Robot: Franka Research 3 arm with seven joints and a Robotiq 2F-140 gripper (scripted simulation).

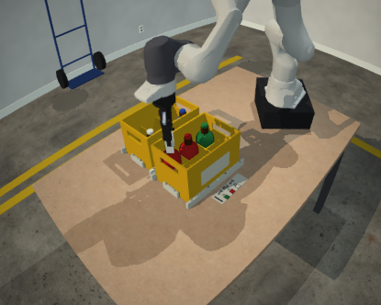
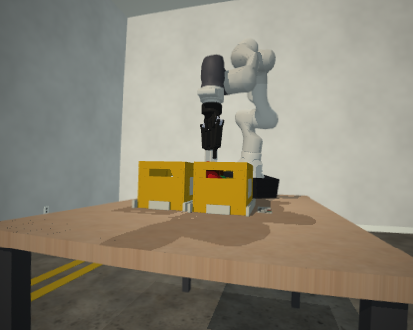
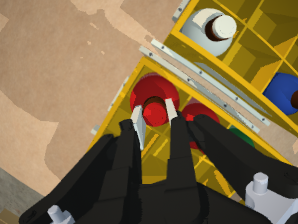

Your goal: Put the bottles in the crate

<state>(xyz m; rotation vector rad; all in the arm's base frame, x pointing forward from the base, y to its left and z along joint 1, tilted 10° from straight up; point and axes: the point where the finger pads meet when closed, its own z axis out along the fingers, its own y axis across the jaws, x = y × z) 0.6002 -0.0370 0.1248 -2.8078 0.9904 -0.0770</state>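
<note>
Now: the white-capped bottle 130 mm to the right of my hand and 100 mm below it. From my hand the other things lie so: red-label bottle: 90 mm behind, 10 mm to the right, 100 mm below; then blue-label bottle: 170 mm behind, 150 mm to the right, 100 mm below; then green bottle: 170 mm behind, 20 mm to the right, 100 mm below.
</note>
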